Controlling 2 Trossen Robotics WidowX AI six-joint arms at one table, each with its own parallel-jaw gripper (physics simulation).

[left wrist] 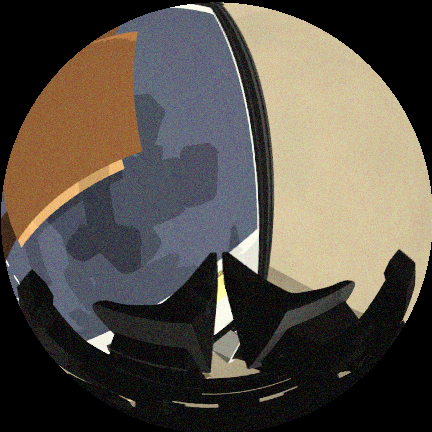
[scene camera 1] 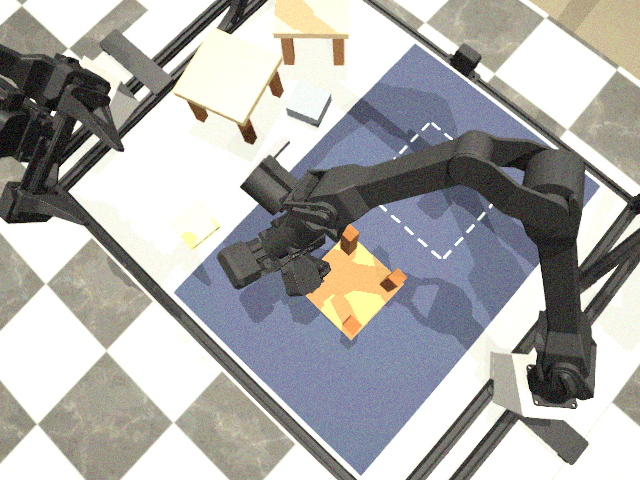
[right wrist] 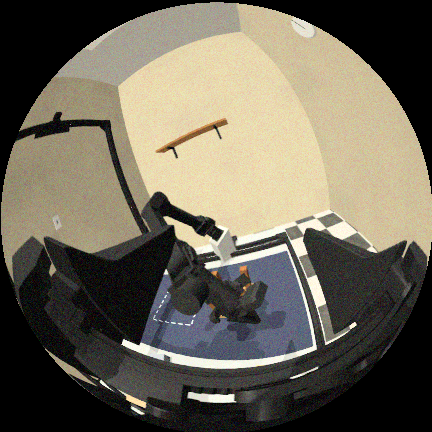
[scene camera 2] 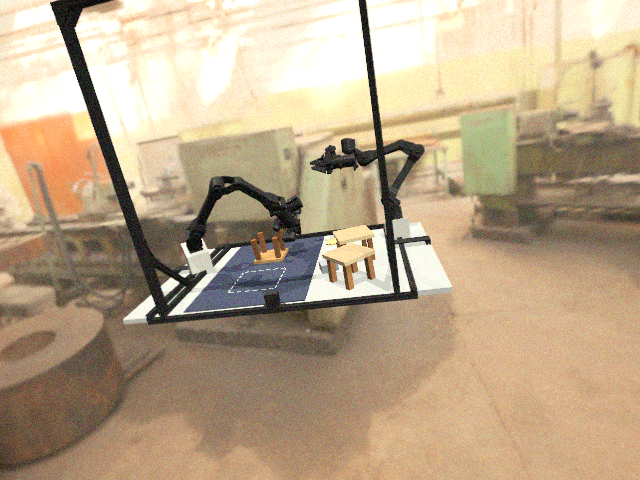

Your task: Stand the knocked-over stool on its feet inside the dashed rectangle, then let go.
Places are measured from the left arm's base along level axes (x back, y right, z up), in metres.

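Pixels of known places: left gripper, fingertip midpoint: (left wrist: pixel 218 257) (right wrist: pixel 258 321) (scene camera 2: pixel 300 233); right gripper, fingertip midpoint: (scene camera 1: pixel 103 188) (right wrist: pixel 243 233) (scene camera 2: pixel 310 165); left arm's base at its link origin: (scene camera 1: pixel 550 386) (right wrist: pixel 217 234) (scene camera 2: pixel 194 247); right arm's base at its link origin: (left wrist: pixel 236 350) (scene camera 2: pixel 395 220).
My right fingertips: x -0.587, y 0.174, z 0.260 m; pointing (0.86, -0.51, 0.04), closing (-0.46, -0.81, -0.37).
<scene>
For each thing: its middle in the pictures, then the offset to it from my right fingertips.
- knocked-over stool, body centre: (scene camera 1: pixel 350 282) (right wrist: pixel 230 292) (scene camera 2: pixel 269 246) dx +0.274, dy -0.036, dz -0.328 m
- blue-grey block at the middle of its body: (scene camera 1: pixel 309 104) (right wrist: pixel 158 362) (scene camera 2: pixel 328 265) dx +0.164, dy +0.315, dz -0.372 m
- yellow pad at the middle of its body: (left wrist: pixel 214 290) (scene camera 1: pixel 195 224) dx -0.029, dy +0.052, dz -0.384 m
The knocked-over stool (scene camera 1: pixel 356 281) (scene camera 2: pixel 270 255) lies upside down on the blue mat, seat on the mat and legs up, outside the dashed rectangle (scene camera 1: pixel 443 257) (scene camera 2: pixel 231 291). The left arm crosses over part of the rectangle in scene camera 1. My left gripper (scene camera 2: pixel 296 231) (left wrist: pixel 218 257) is shut, with no leg between its fingertips, and is close beside the stool's far end in scene camera 2. A large brown face of the stool (left wrist: pixel 75 115) shows upper left in the left wrist view. Its fingertips are hidden in scene camera 1. My right gripper (scene camera 1: pixel 103 186) (scene camera 2: pixel 312 166) is open, raised well away from the stool.
Two upright stools (scene camera 1: pixel 227 77) (scene camera 1: pixel 310 18) stand on the white table beside the mat. A blue-grey block (scene camera 1: pixel 310 102) lies near them. A yellow pad (scene camera 1: pixel 196 224) lies beyond the mat's left edge in scene camera 1. Black frame rails border the table.
</scene>
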